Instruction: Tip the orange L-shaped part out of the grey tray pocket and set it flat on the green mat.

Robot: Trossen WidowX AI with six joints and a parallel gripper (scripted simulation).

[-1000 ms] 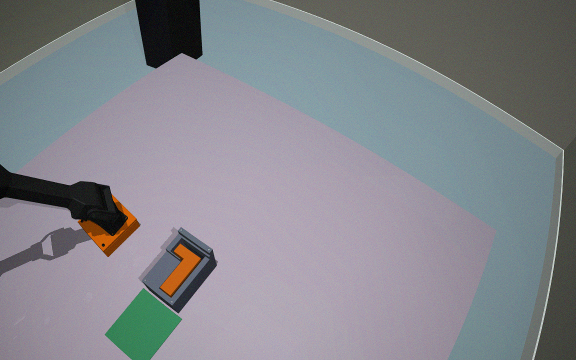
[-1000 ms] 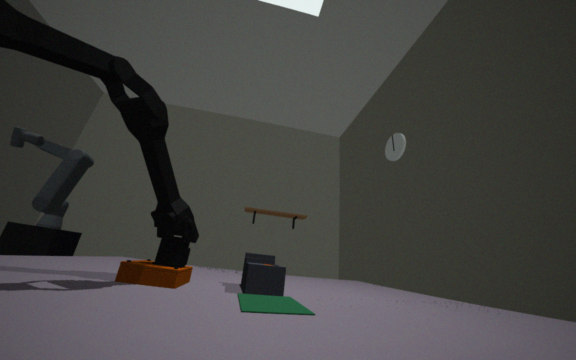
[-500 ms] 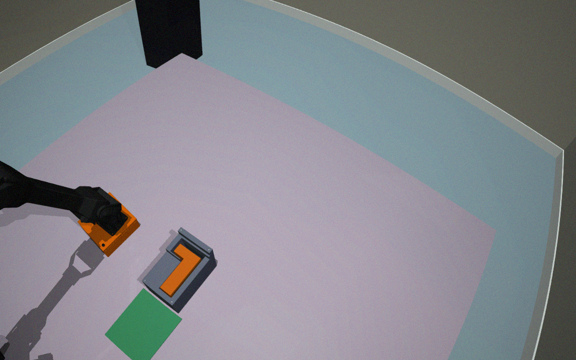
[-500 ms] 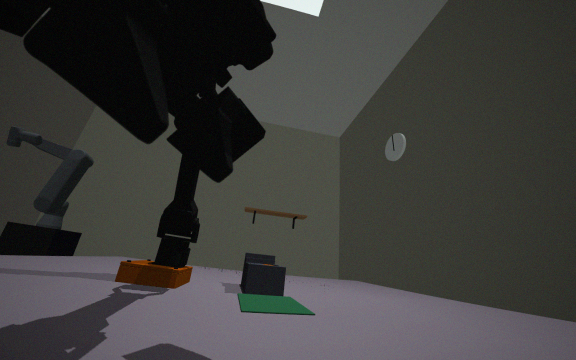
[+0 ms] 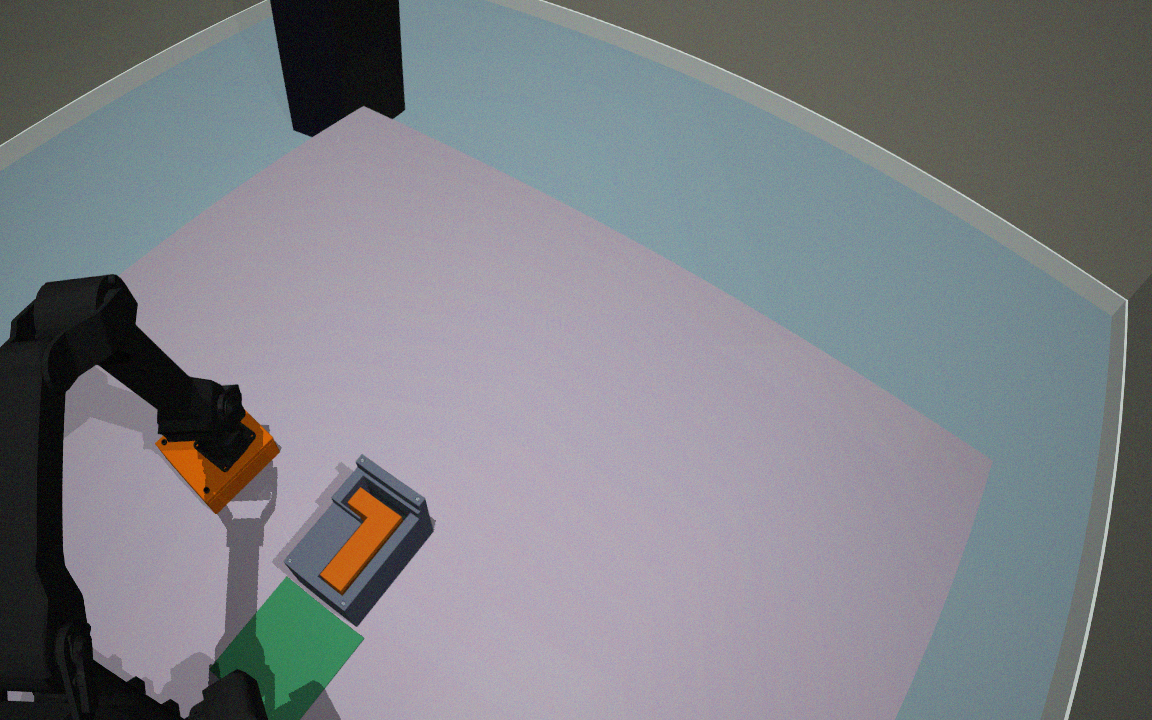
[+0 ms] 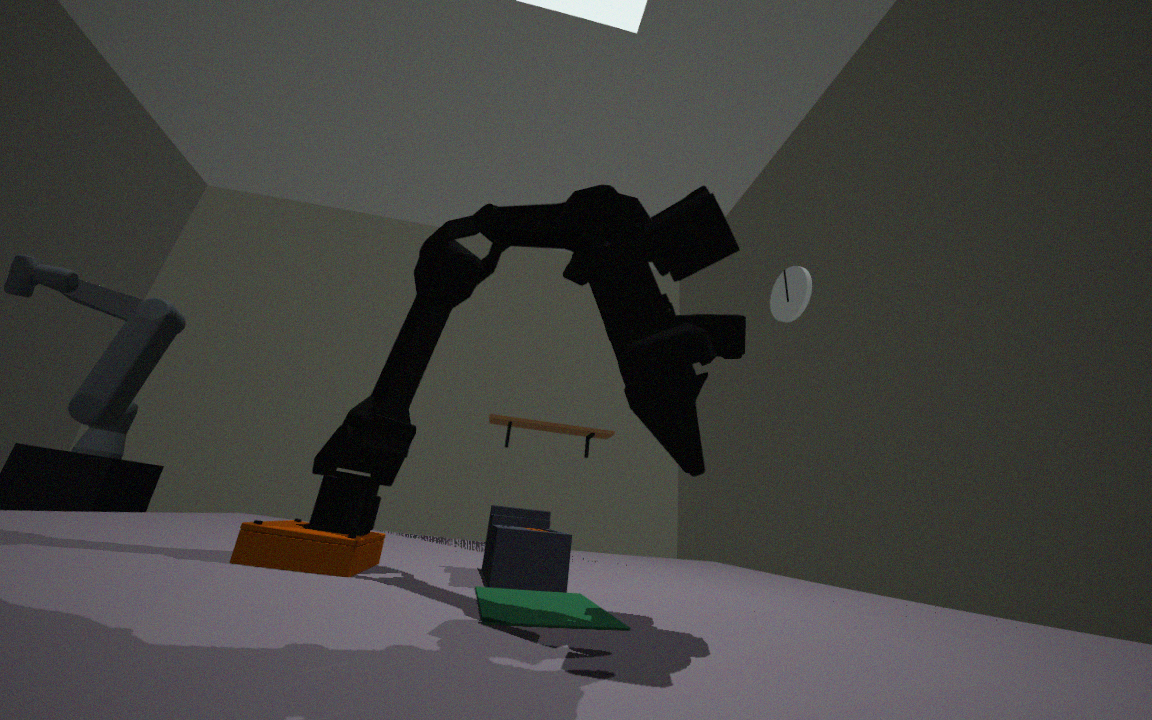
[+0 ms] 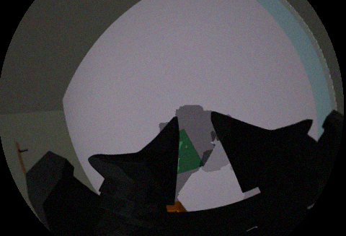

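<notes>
The orange L-shaped part lies 29 cm to the left of my gripper tip, 8 cm below it and 8 cm behind it. Round my gripper tip: green mat (14 cm below, 13 cm to the left, 8 cm behind).
</notes>
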